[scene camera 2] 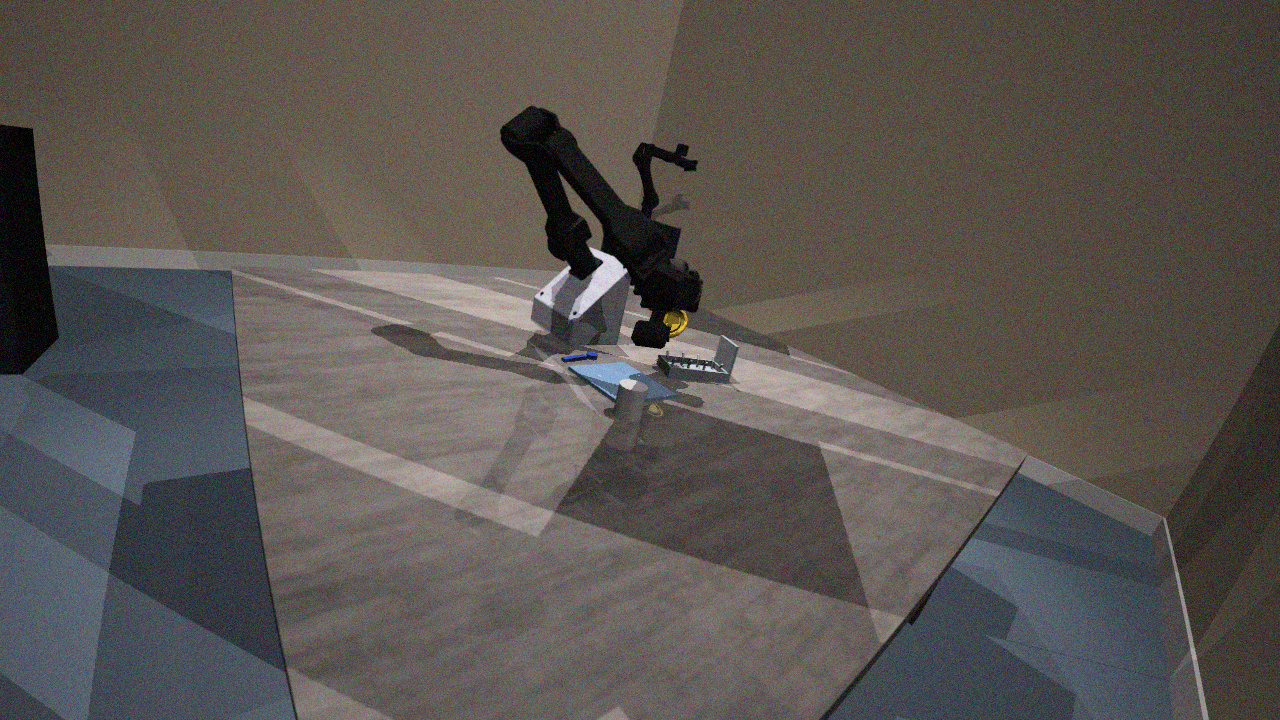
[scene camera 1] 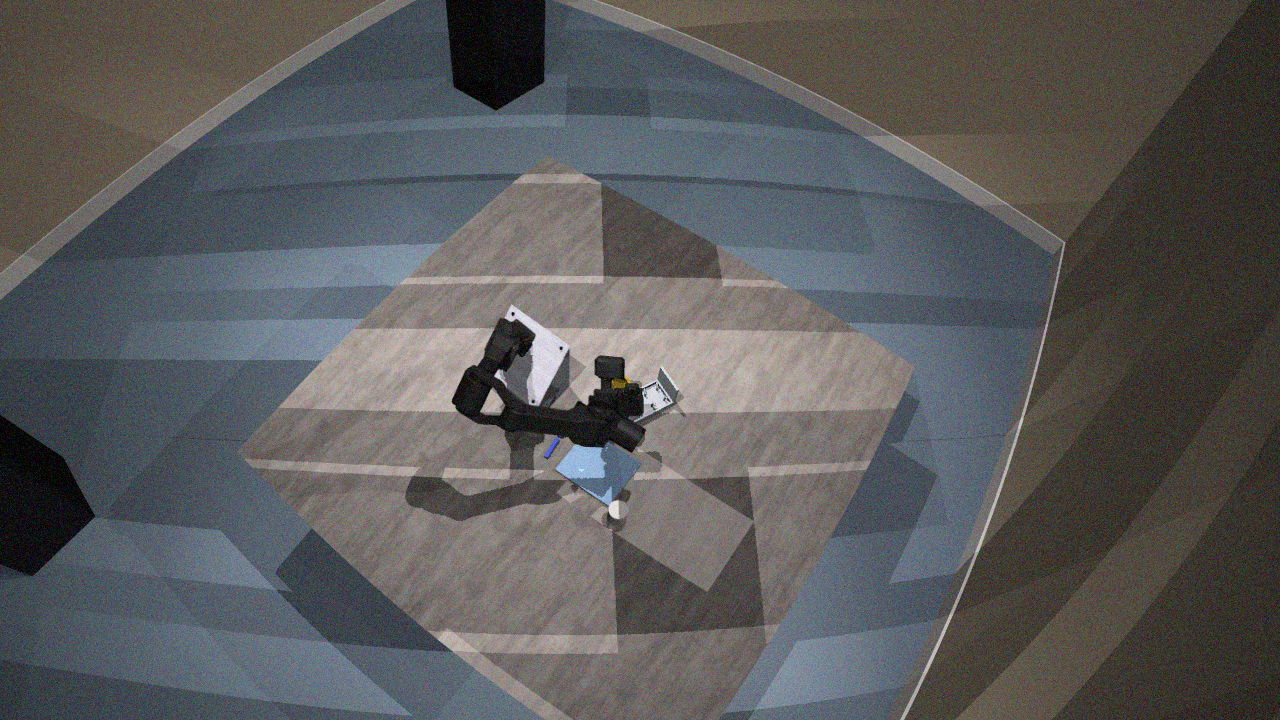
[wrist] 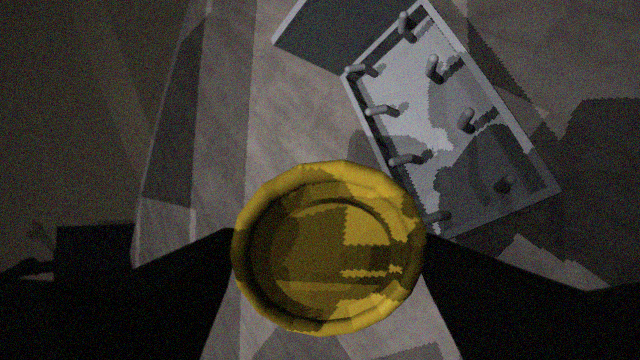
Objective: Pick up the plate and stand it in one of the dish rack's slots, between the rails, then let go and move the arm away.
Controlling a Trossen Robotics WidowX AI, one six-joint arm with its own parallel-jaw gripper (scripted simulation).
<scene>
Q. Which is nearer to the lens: the yellow plate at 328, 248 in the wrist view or the dish rack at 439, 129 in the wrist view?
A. The yellow plate.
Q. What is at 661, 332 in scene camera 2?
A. The gripper.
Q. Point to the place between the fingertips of the gripper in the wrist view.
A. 328, 242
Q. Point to a dish rack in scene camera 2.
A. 718, 370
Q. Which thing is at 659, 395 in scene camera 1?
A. A dish rack.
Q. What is the gripper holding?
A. A yellow plate.
</scene>
